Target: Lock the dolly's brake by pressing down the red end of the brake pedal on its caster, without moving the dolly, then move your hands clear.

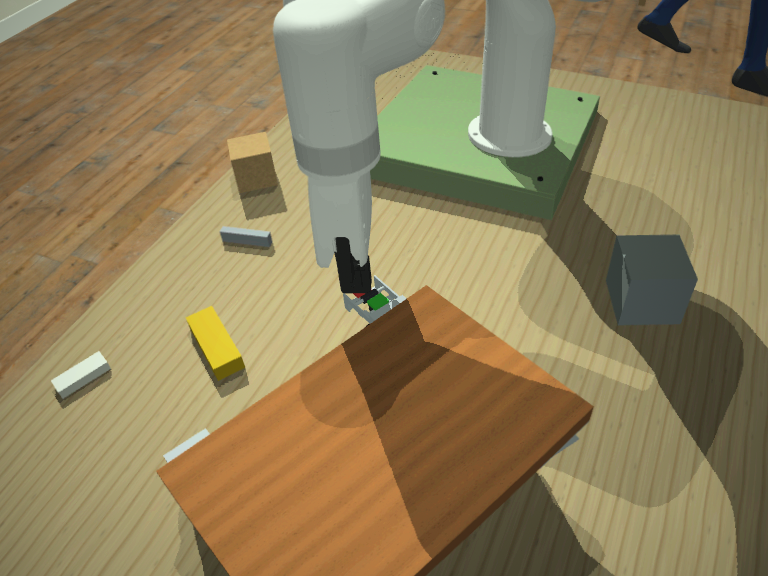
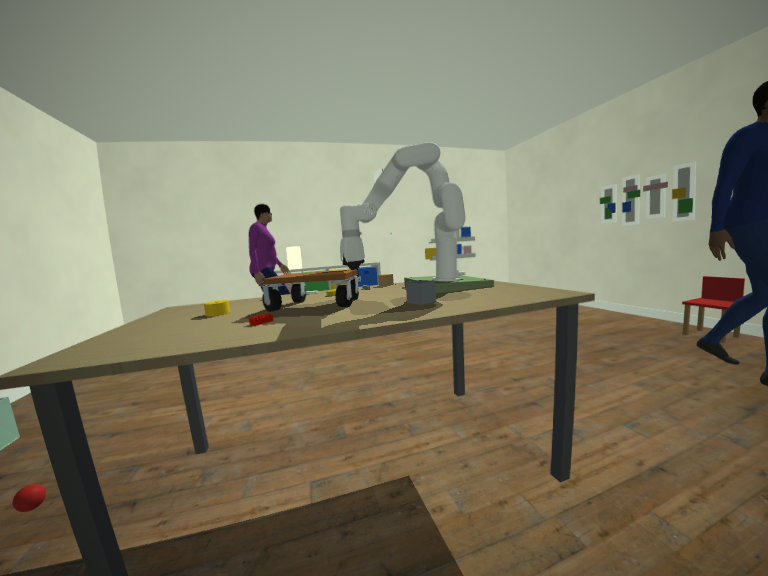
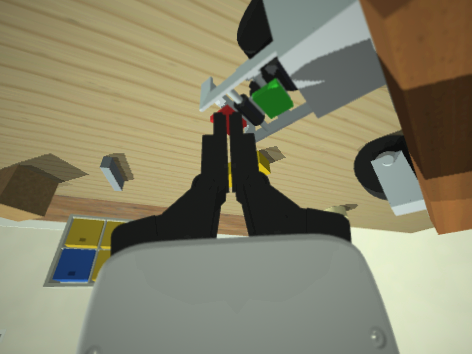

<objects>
dolly: image 1; image 2 272,301; image 3
same spot on dolly: (image 3: 417,54) = (image 1: 418,295)
</objects>
